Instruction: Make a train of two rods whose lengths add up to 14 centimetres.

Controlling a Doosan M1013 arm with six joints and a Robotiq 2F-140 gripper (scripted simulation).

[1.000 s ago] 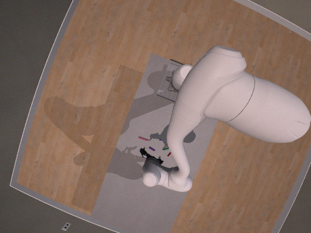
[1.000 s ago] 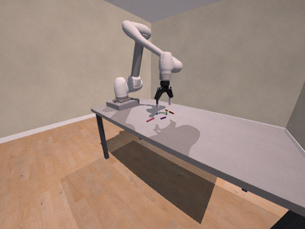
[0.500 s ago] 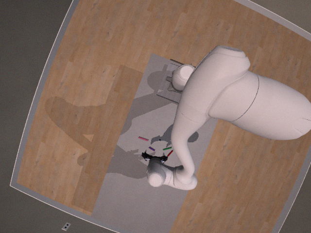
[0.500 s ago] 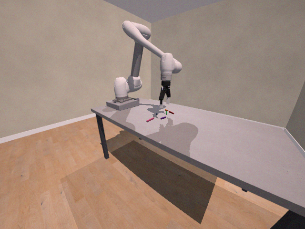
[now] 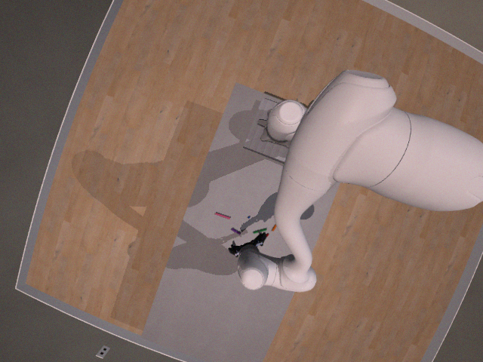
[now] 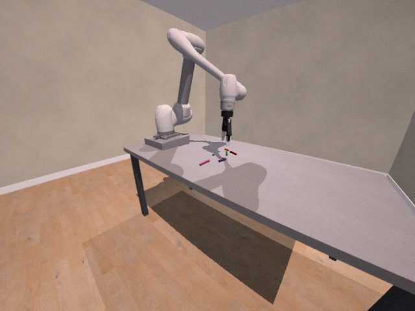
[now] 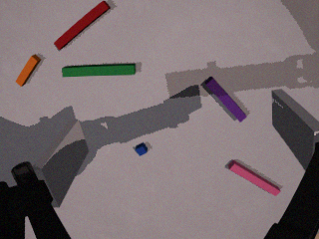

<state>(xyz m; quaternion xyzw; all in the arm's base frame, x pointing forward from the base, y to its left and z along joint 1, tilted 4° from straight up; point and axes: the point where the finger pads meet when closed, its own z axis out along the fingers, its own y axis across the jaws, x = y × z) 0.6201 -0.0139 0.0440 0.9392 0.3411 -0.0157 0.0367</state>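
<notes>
Now: hand 3 cm past the green rod, 8 cm to the right of it and 11 cm above it. From my hand the other things lie so: purple rod: 1 cm ahead, 6 cm to the right, 11 cm below; then red rod: 1 cm ahead, 12 cm to the left, 11 cm below; then small blue rod: 9 cm behind, 1 cm to the right, 11 cm below.
</notes>
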